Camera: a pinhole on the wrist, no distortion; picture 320 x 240 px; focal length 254.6 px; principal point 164.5 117.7 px. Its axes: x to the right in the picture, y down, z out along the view. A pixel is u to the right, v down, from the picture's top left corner.
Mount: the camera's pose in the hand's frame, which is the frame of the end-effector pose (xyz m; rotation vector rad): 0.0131 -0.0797 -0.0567 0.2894 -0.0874 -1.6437
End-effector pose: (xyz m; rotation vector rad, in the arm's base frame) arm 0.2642 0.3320 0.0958 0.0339 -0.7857 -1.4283
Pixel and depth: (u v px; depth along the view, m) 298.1 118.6 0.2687
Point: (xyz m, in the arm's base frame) -0.0402 0.4165 0.0893
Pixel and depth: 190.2 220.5 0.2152
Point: 0.0615 0.3393 0.1796
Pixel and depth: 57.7 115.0 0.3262
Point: 0.1456 0.5052 0.2846
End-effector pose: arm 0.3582 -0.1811 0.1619 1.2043 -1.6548 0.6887
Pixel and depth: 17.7 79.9 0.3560
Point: 0.1760 -0.3612 -0.0509
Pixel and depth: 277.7 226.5 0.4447
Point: 0.5333 -0.6636 0.0494
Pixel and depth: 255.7 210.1 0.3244
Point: 0.4853 -0.5105 0.0735
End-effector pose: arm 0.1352 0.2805 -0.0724 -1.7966 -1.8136 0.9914
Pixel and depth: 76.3 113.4 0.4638
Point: -0.1315 0.1027 -0.3469
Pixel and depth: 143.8 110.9 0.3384
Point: -0.1147 0.1595 -0.1738
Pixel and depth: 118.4 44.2 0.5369
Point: -0.1756 -0.0590 -0.2927
